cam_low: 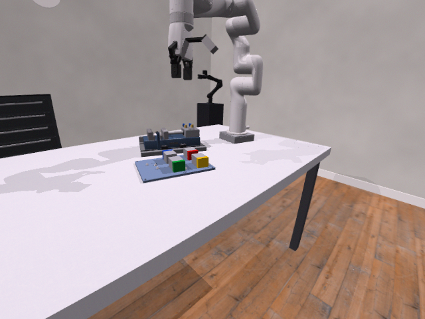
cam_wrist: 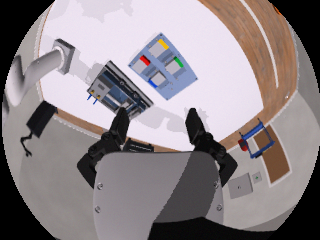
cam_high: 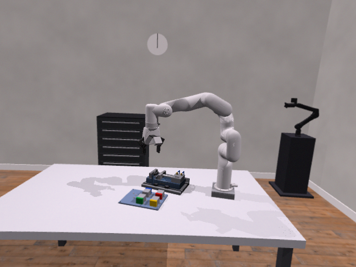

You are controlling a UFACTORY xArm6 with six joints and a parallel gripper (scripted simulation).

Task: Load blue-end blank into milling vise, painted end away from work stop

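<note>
Right now my hand is 290 mm above the blue-ended blank, 50 mm to the left of it and 30 mm short of it. From my hand the other things lie so: green-ended blank 290 mm below, 50 mm ahead, 30 mm to the left; red-ended blank 290 mm below, 60 mm behind, 30 mm to the right; yellow-ended blank 290 mm below, 50 mm to the left, 30 mm behind.
</note>
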